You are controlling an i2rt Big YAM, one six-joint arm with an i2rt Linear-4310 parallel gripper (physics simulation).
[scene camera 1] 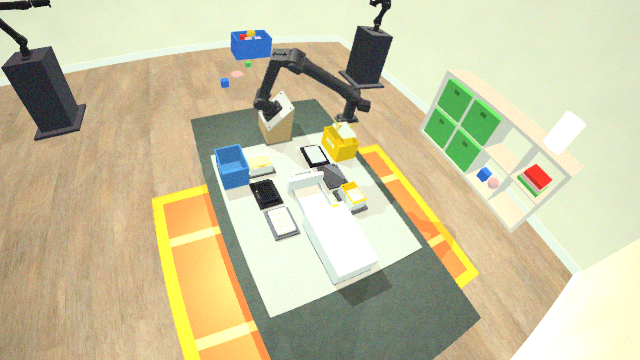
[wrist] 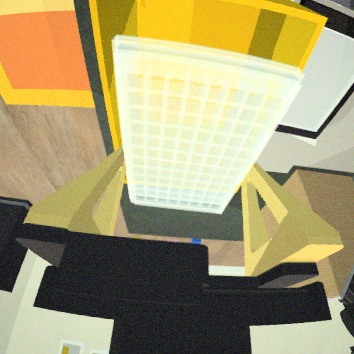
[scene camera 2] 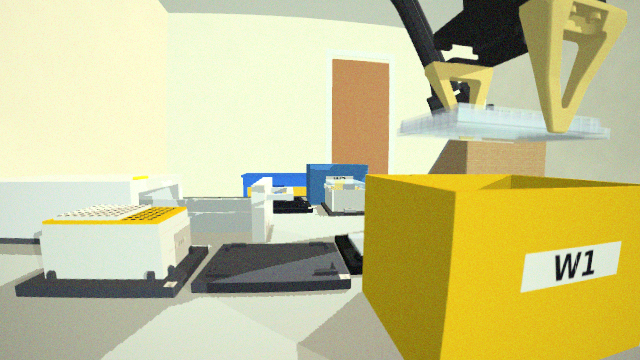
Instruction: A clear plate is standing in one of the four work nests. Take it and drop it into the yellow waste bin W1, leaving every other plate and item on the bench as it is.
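My gripper is shut on the clear plate, with one finger at each long side. The plate is gridded, see-through and roughly level. It is held above the yellow bin W1, apart from its rim. In the wrist view the plate covers much of the bin's opening, and the bin's wall and inside show beyond its far edge and at its left. In scene camera 2 a gap shows between plate and rim. A dark nest beside the bin holds no plate.
A black-framed nest with a pale plate stands close beside the bin. A white box with a yellow-edged top, a blue bin, a black plate, a white plate and a long white machine are on the bench.
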